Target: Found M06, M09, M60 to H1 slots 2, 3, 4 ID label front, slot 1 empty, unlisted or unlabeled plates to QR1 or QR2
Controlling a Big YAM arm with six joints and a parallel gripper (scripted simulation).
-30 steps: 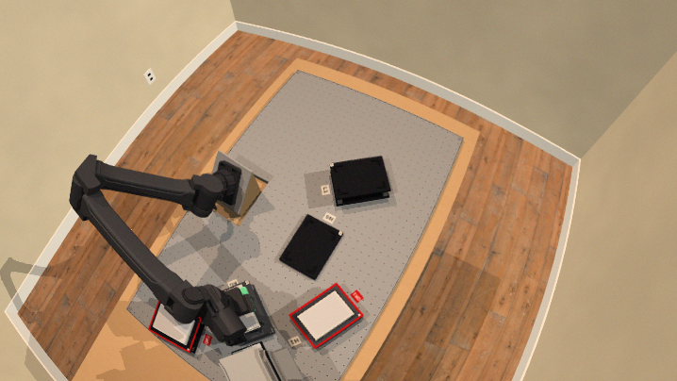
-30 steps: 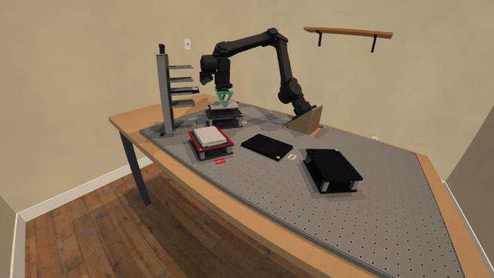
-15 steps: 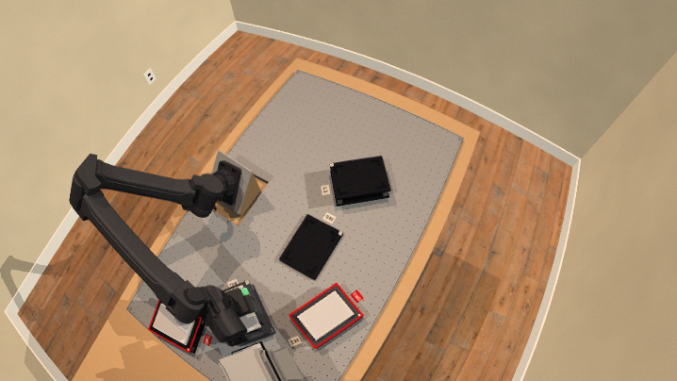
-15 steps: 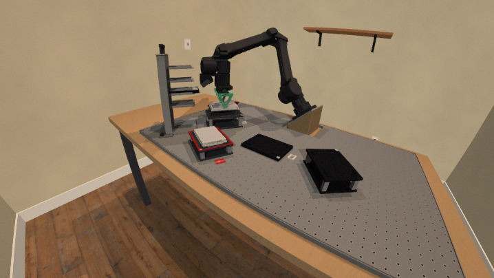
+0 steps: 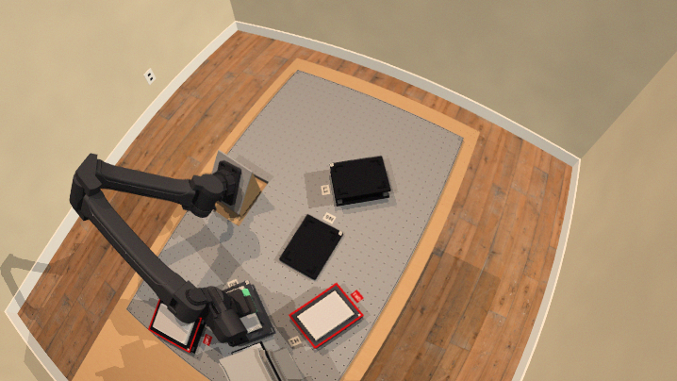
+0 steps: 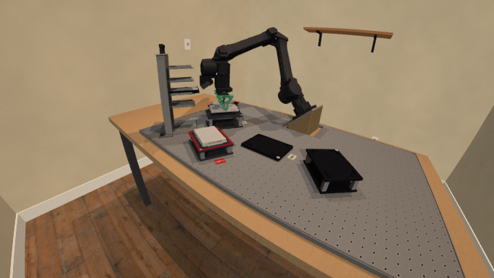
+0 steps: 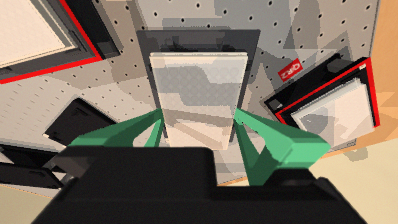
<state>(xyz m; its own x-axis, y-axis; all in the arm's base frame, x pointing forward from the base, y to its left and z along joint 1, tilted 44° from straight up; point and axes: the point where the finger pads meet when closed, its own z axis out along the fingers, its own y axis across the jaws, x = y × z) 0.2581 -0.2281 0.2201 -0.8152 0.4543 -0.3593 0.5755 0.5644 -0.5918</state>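
Right now my hand is 40 mm above the grey regrip nest. Also, from my hand: H1 deck label 160 mm ahead, 90 mm below, 10 mm to the left; then dark plate 140 mm ahead, 100 mm to the right, 80 mm above; then red-edged quarantine nest 170 mm behind, 160 mm to the right, 60 mm below.
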